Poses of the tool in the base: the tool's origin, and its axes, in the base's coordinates. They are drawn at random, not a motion.
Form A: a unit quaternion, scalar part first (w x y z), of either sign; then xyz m.
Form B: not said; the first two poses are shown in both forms.
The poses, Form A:
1: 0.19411 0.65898 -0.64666 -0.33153 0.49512 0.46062 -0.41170
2: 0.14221 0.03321 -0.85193 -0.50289 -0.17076 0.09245 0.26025
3: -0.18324 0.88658 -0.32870 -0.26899 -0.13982 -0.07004 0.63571
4: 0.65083 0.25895 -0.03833 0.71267 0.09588 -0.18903 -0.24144
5: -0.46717 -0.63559 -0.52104 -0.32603 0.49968 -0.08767 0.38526
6: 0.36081 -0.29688 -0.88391 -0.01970 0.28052 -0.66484 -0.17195
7: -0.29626 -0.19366 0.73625 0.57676 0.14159 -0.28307 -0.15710
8: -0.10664 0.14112 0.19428 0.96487 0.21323 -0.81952 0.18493
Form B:
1: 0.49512 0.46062 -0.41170 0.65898 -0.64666 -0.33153 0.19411
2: -0.17076 0.09245 0.26025 0.03321 -0.85193 -0.50289 0.14221
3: -0.13982 -0.07004 0.63571 -0.88658 0.32870 0.26899 0.18324
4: 0.09588 -0.18903 -0.24144 0.25895 -0.03833 0.71267 0.65083
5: 0.49968 -0.08767 0.38526 0.63559 0.52104 0.32603 0.46717
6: 0.28052 -0.66484 -0.17195 -0.29688 -0.88391 -0.01970 0.36081
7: 0.14159 -0.28307 -0.15710 0.19366 -0.73625 -0.57676 0.29626
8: 0.21323 -0.81952 0.18493 -0.14112 -0.19428 -0.96487 0.10664
